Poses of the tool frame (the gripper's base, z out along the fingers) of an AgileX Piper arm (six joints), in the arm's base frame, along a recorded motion.
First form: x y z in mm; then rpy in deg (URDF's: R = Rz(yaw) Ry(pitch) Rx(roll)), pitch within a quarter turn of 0, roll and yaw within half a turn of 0.
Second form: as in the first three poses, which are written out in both.
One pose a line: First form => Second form
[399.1 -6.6 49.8 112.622 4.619 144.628] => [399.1 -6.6 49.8 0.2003 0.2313 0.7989 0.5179]
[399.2 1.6 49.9 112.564 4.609 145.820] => [399.2 1.6 49.9 0.1950 0.2229 0.8010 0.5203]
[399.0 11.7 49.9 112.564 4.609 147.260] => [399.0 11.7 49.9 0.1884 0.2128 0.8037 0.5227]
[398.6 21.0 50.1 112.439 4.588 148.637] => [398.6 21.0 50.1 0.1822 0.2031 0.8056 0.5259]
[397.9 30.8 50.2 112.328 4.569 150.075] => [397.9 30.8 50.2 0.1756 0.1928 0.8076 0.5290]
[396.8 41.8 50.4 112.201 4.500 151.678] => [396.8 41.8 50.4 0.1679 0.1817 0.8095 0.5324]
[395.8 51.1 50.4 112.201 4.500 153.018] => [395.8 51.1 50.4 0.1617 0.1722 0.8116 0.5343]
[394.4 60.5 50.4 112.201 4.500 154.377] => [394.4 60.5 50.4 0.1554 0.1626 0.8136 0.5362]
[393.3 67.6 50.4 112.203 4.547 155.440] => [393.3 67.6 50.4 0.1507 0.1548 0.8151 0.5375]
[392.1 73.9 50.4 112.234 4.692 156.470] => [392.1 73.9 50.4 0.1468 0.1468 0.8167 0.5384]
